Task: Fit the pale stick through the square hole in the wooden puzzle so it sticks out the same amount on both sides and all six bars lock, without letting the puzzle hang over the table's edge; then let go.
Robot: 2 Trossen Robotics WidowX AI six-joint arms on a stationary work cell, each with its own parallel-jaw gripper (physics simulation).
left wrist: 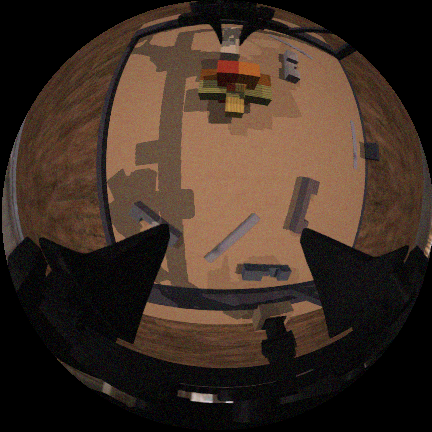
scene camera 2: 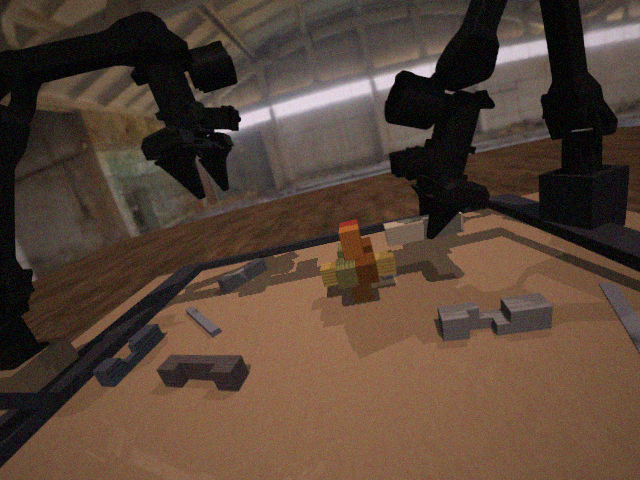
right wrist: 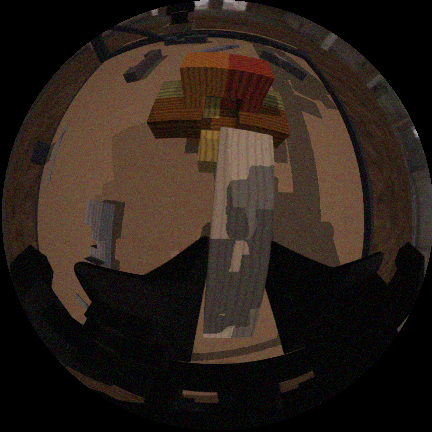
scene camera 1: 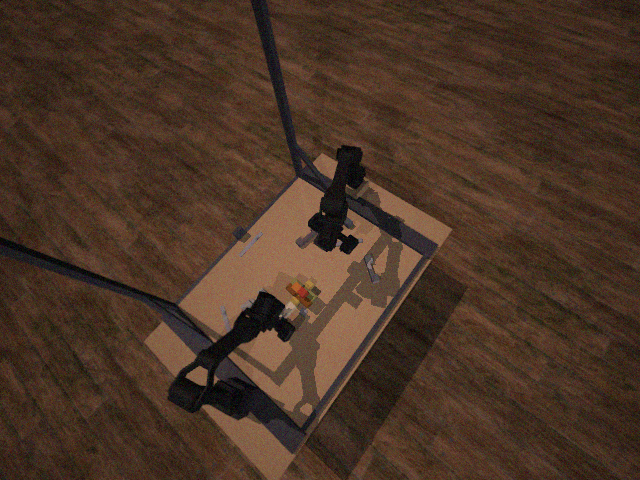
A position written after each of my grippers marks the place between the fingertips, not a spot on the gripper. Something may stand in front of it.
Scene:
My left gripper [scene camera 2: 215, 194] is open, with nothing in its grasp. My right gripper [scene camera 2: 426, 234] carries a pale stick [scene camera 2: 414, 229]; nothing else touches it.

